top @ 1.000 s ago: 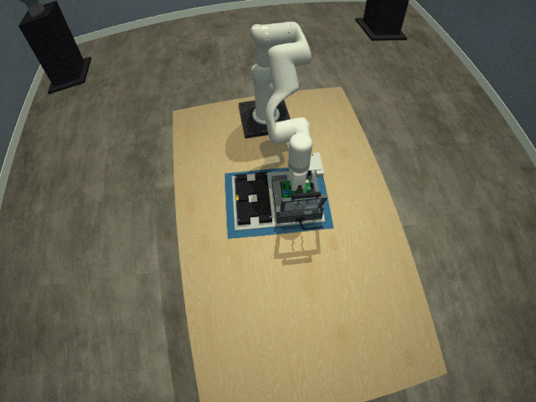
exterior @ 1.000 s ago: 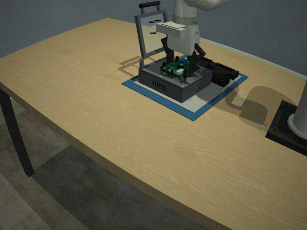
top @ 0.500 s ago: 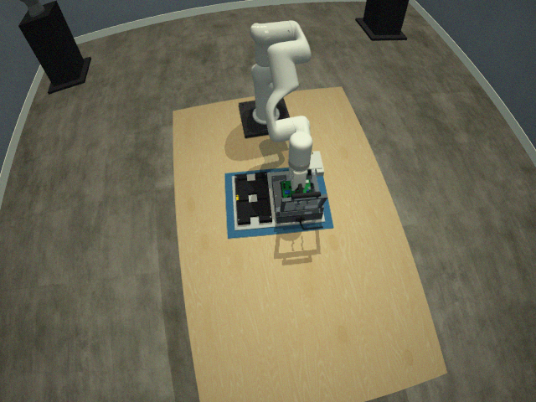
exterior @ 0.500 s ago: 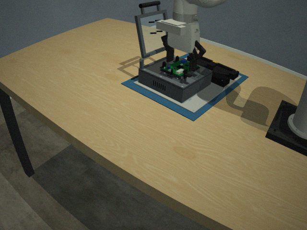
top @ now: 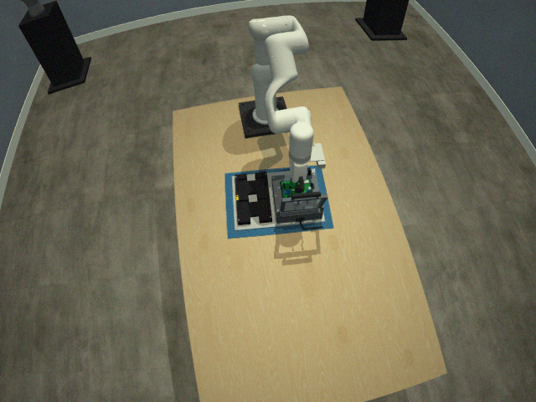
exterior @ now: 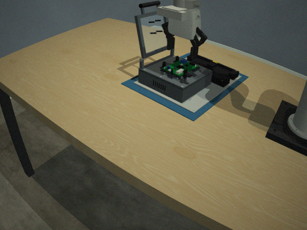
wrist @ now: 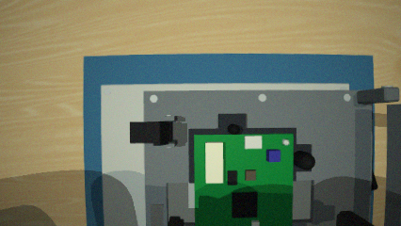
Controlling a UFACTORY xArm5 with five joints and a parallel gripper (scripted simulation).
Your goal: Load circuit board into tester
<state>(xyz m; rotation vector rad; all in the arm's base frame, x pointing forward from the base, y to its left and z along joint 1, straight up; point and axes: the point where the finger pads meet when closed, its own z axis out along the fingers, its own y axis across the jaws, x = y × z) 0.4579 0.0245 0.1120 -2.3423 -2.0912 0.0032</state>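
The green circuit board is 60 mm below my hand. From my hand the other things lie so: black nest: 60 mm below, 10 mm to the left; then clear lid: 120 mm ahead, 50 mm above, 10 mm to the right.
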